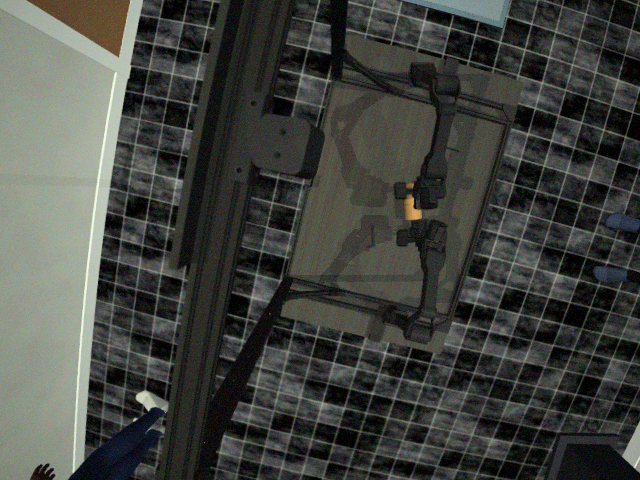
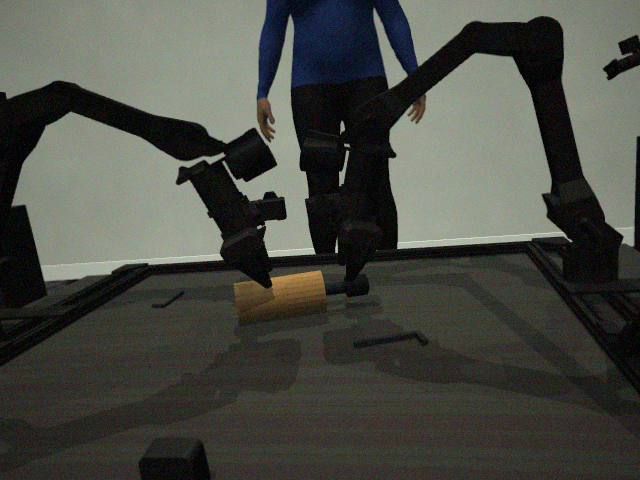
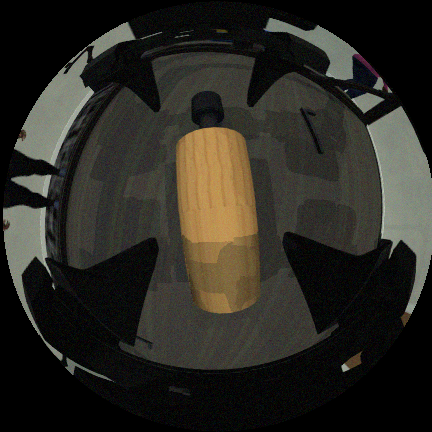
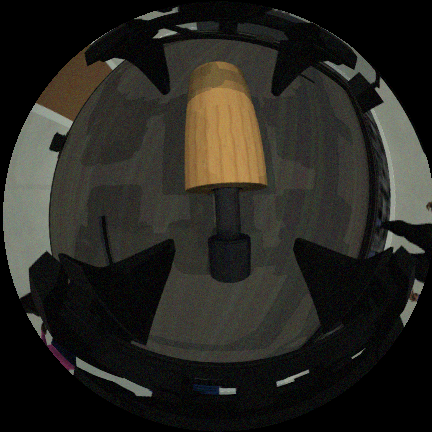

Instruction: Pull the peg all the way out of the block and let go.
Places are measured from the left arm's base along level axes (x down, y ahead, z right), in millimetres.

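Pixels of known places: left gripper, fingertip midpoint: [image 2: 269, 279] [image 3: 220, 241] [image 4: 220, 87]; right gripper, fingertip midpoint: [image 2: 345, 273] [image 3: 202, 103] [image 4: 236, 245]; left arm's base, link origin: [image 1: 416, 77]; right arm's base, link origin: [image 1: 390, 312] [image 2: 591, 281] [image 3: 241, 47].
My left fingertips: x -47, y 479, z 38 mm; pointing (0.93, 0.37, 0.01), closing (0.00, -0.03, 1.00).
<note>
Ahead of a thing's pixels: the offset from my left fingertips to its top centre. Level surfaces: height alone.
The block {dz +0, dx -1, dy +13 mm} [image 1: 413, 210] [image 2: 281, 298] [image 3: 216, 200] [image 4: 224, 140] is a light wooden cylinder lying on its side. The peg {dz -3, dx +16, dy +99 mm} [image 2: 356, 285] [image 3: 207, 107] [image 4: 229, 257] is dark, with a thin shaft and a thicker round head. Its shaft sits in the block's end, and part of the shaft and the head stand out. My left gripper [image 2: 268, 285] [image 3: 220, 241] is open, low over the block, with fingers on either side of its far half from the peg. My right gripper [image 2: 352, 279] [image 4: 236, 245] is open, its fingers apart on either side of the peg head, not touching it.
The table {dx +66 mm} [image 1: 361, 253] [image 2: 413, 444] has a raised dark frame. A dark bent rod {dz +177, dx +58, dy +153 mm} [image 2: 387, 339] [image 3: 312, 131] [image 4: 105, 240] lies on the table in front of the peg. A smaller bent rod {dz -179, dx +60, dy -203 mm} [image 2: 169, 300] lies left of the block. A person [image 2: 338, 41] stands behind the table.
</note>
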